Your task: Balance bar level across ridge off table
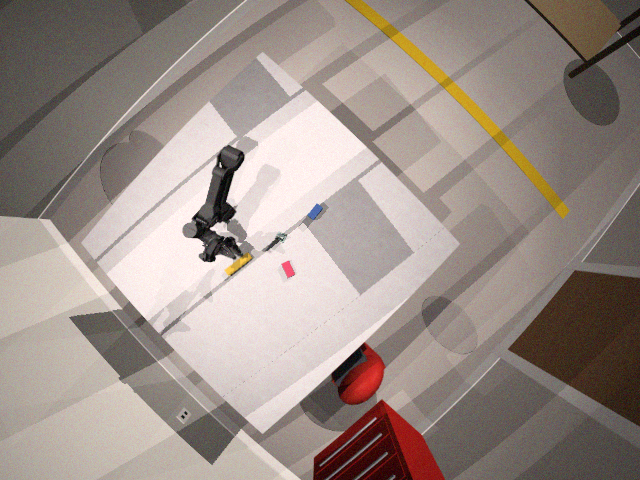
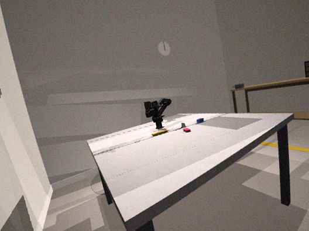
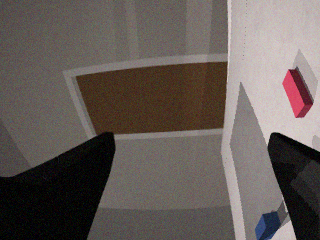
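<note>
Right now the yellow bar is 1 cm behind my gripper tip, 7 cm to the right of it and 17 cm below it. Round my gripper tip: pink block (16 cm ahead, 8 cm to the left, 17 cm below); blue block (7 cm ahead, 34 cm to the left, 16 cm below).
</note>
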